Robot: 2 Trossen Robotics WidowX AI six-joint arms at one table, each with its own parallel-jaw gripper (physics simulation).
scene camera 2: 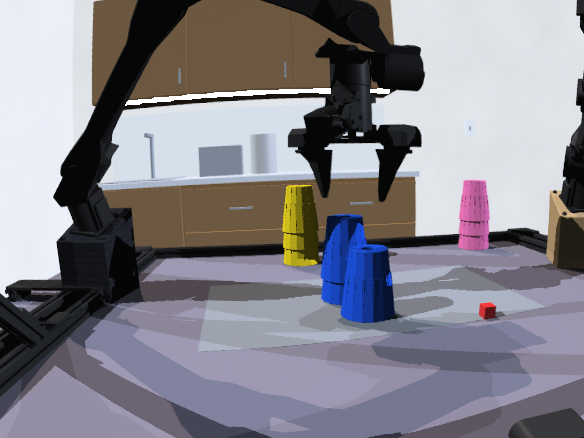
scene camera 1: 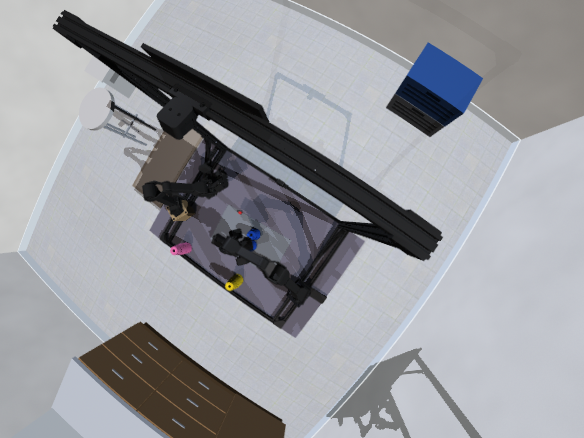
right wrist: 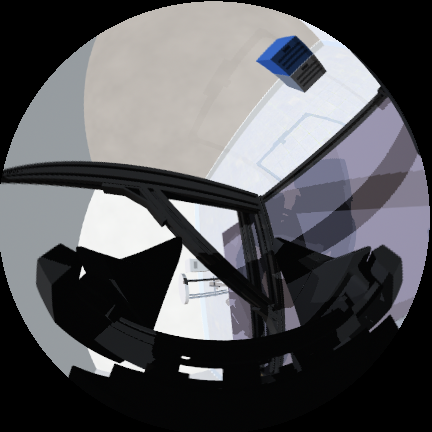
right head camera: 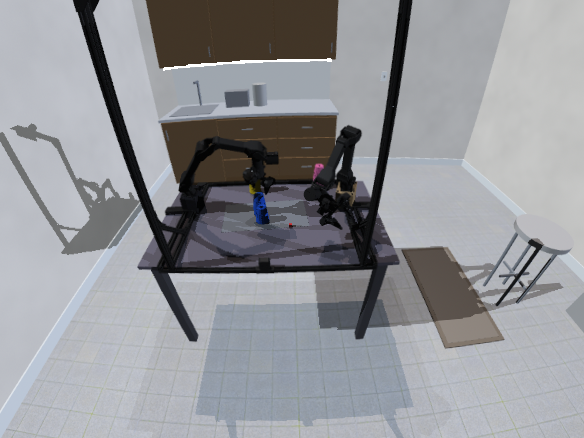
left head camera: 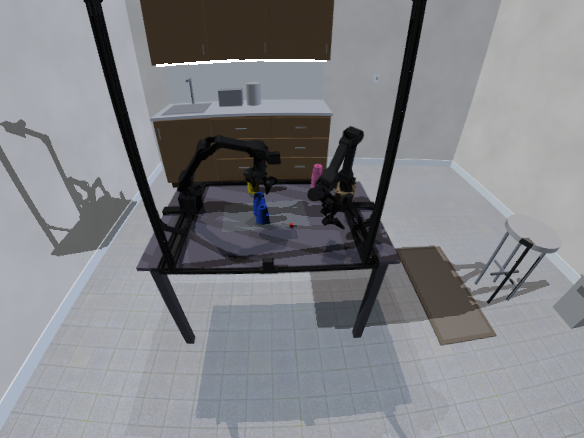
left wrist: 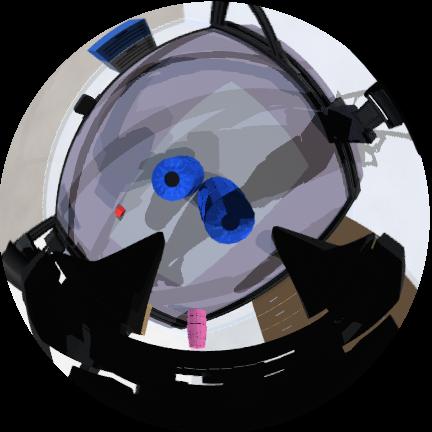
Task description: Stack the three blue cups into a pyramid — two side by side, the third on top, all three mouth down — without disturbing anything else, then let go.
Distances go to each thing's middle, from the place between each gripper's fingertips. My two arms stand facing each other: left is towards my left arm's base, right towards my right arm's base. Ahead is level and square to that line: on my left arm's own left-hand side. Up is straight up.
The pale mat [scene camera 2: 263,315] is 140 mm below my left hand, 20 mm to the right of it and 10 mm behind it.
Now: right hand 380 mm to the right of the pale mat, 290 mm short of it and 150 mm above it.
